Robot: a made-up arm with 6 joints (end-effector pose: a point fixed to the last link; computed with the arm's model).
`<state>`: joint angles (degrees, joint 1 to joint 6).
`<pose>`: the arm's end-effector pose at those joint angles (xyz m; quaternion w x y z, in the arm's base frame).
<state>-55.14 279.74 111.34 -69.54 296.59 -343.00</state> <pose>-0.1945 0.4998 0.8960 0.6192 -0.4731 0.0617 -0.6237</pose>
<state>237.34 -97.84 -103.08 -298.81 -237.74 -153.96</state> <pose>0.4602 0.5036 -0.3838 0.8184 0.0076 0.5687 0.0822</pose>
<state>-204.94 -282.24 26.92 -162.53 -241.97 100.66</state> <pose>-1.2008 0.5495 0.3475 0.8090 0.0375 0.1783 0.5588</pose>
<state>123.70 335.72 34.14 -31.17 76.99 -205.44</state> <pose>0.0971 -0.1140 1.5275 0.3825 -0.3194 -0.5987 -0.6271</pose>
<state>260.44 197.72 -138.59 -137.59 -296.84 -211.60</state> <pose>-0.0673 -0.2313 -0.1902 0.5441 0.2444 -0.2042 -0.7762</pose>
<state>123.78 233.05 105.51 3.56 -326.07 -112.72</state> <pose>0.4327 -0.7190 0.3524 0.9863 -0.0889 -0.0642 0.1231</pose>
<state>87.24 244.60 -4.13 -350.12 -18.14 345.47</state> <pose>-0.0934 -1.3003 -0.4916 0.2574 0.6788 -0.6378 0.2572</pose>
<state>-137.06 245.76 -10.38 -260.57 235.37 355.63</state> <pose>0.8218 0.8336 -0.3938 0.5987 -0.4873 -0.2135 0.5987</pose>
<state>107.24 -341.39 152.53 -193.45 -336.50 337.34</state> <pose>-0.1641 0.3727 0.3464 0.1973 -0.2986 -0.9132 -0.1947</pose>
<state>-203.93 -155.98 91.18 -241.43 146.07 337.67</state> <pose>0.6727 -0.3957 -0.3563 0.3627 -0.3442 -0.8240 0.2666</pose>
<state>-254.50 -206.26 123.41 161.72 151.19 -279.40</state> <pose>-0.0215 -0.1194 -0.5090 0.4409 -0.8781 -0.1025 0.1551</pose>
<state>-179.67 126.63 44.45 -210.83 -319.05 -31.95</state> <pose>-0.8170 -0.0770 -0.8998 0.4110 0.4884 -0.7687 -0.0402</pose>
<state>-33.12 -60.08 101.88 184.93 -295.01 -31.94</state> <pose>-0.3005 0.2295 1.1436 0.5047 -0.2012 -0.0325 0.8389</pose>
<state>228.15 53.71 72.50 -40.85 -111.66 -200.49</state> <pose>-0.6771 -0.9080 0.4530 0.8623 0.3192 0.0742 0.3862</pose>
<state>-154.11 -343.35 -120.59 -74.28 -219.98 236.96</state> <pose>0.2000 0.1302 0.9042 0.3568 -0.5595 -0.1007 0.7413</pose>
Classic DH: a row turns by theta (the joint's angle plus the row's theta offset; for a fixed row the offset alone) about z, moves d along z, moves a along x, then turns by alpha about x. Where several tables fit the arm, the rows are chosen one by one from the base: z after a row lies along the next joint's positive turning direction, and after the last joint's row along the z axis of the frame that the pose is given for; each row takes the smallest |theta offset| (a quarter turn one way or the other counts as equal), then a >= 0, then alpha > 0; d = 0 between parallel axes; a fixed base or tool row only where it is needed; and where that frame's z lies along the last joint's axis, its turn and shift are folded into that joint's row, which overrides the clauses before.
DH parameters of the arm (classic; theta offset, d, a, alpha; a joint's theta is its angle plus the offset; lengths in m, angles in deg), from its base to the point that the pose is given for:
joint 1: 0 0.2165 0 -90
joint 2: -90 0 0.82 0
joint 3: 90 0.0364 0 90
joint 4: 0 0.5634 0 -90
joint 5: 0 0 0 90
joint 6: 0 0.107 0 0

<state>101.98 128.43 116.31 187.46 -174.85 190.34</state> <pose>-0.0836 0.2124 -0.4795 0.5265 -0.3816 0.3188 0.6896</pose>
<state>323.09 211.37 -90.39 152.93 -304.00 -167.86</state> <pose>0.1645 -0.0276 -0.7367 0.7997 0.0039 0.5722 -0.1819</pose>
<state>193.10 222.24 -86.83 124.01 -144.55 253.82</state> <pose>0.2319 0.0694 -0.7541 0.8048 -0.4710 0.3193 -0.1690</pose>
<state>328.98 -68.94 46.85 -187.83 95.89 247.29</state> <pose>-0.8913 0.5954 0.9834 0.5054 -0.6737 -0.5282 0.1081</pose>
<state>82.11 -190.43 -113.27 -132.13 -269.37 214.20</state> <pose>0.1217 0.5650 -0.2183 0.3627 0.4649 -0.0886 0.8028</pose>
